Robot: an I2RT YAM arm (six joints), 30 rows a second.
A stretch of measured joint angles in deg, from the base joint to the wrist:
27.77 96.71 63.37 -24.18 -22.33 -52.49
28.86 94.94 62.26 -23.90 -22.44 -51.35
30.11 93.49 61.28 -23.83 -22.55 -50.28
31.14 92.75 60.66 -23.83 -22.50 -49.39
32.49 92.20 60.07 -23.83 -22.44 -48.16
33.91 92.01 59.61 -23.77 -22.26 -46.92
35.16 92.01 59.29 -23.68 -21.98 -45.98
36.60 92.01 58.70 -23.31 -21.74 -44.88
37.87 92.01 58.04 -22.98 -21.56 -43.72
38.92 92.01 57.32 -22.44 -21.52 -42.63
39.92 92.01 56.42 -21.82 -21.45 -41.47
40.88 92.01 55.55 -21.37 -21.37 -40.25
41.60 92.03 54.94 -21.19 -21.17 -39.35
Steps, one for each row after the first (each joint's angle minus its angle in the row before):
1.09 -1.77 -1.11 0.28 -0.11 1.14
1.25 -1.45 -0.98 0.07 -0.11 1.07
1.03 -0.74 -0.62 0.00 0.05 0.89
1.35 -0.55 -0.59 0.00 0.06 1.23
1.42 -0.19 -0.46 0.06 0.18 1.24
1.25 0.00 -0.32 0.09 0.28 0.94
1.44 0.00 -0.59 0.37 0.24 1.10
1.27 0.00 -0.66 0.33 0.18 1.16
1.05 0.00 -0.72 0.54 0.04 1.09
1.00 0.00 -0.90 0.62 0.07 1.16
0.96 0.00 -0.87 0.45 0.08 1.22
0.72 0.02 -0.61 0.18 0.20 0.90

